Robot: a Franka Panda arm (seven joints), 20 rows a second.
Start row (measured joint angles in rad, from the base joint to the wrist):
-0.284, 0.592, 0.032, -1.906, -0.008, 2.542, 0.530
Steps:
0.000, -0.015, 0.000, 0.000, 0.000, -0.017, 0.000
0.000, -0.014, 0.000, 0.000, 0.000, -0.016, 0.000
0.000, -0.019, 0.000, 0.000, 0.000, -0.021, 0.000
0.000, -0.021, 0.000, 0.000, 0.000, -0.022, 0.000
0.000, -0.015, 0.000, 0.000, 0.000, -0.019, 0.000
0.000, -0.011, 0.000, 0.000, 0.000, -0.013, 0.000
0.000, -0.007, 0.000, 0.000, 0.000, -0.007, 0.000
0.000, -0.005, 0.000, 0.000, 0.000, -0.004, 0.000
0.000, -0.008, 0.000, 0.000, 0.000, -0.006, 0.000
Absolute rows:
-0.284, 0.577, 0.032, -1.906, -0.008, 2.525, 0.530
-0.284, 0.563, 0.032, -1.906, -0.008, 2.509, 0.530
-0.284, 0.544, 0.032, -1.906, -0.008, 2.488, 0.530
-0.284, 0.523, 0.032, -1.906, -0.008, 2.466, 0.530
-0.284, 0.508, 0.032, -1.906, -0.008, 2.447, 0.530
-0.284, 0.497, 0.032, -1.906, -0.008, 2.434, 0.530
-0.284, 0.490, 0.032, -1.906, -0.008, 2.427, 0.530
-0.284, 0.485, 0.032, -1.906, -0.008, 2.423, 0.530
-0.284, 0.477, 0.032, -1.906, -0.008, 2.417, 0.530

